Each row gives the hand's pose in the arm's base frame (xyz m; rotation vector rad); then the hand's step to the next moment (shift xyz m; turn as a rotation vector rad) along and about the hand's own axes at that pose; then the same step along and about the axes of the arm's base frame.
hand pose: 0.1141 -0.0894 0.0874 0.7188 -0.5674 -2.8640
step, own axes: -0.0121 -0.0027 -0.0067 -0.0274 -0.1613 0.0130
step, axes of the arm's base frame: 0.0137 0.0029 -0.0013 0.0117 0.1586 -0.0406
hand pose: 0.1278 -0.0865 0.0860 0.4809 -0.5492 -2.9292
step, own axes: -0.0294 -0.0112 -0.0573 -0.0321 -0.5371 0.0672
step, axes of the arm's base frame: 0.0459 -0.0035 -0.0464 -0.0248 0.5256 -0.1309
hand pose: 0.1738 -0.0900 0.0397 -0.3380 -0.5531 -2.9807
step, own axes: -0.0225 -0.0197 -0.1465 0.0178 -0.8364 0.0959
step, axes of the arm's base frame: -0.0099 -0.0339 -0.1453 -0.1061 0.8120 -0.1959
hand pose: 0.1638 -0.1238 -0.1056 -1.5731 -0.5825 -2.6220
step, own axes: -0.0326 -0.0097 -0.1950 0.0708 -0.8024 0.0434
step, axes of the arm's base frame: -0.1511 -0.0607 -0.1126 -0.1692 0.7719 -0.1624
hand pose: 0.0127 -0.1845 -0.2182 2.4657 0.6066 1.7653
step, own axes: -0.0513 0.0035 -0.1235 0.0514 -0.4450 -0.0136
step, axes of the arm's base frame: -0.1265 -0.0435 -0.0023 -0.1252 0.4252 -0.0660
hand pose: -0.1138 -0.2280 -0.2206 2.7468 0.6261 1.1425
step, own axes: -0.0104 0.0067 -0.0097 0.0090 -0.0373 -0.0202
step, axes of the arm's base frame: -0.0111 -0.0110 0.0017 -0.0208 0.0364 0.0111
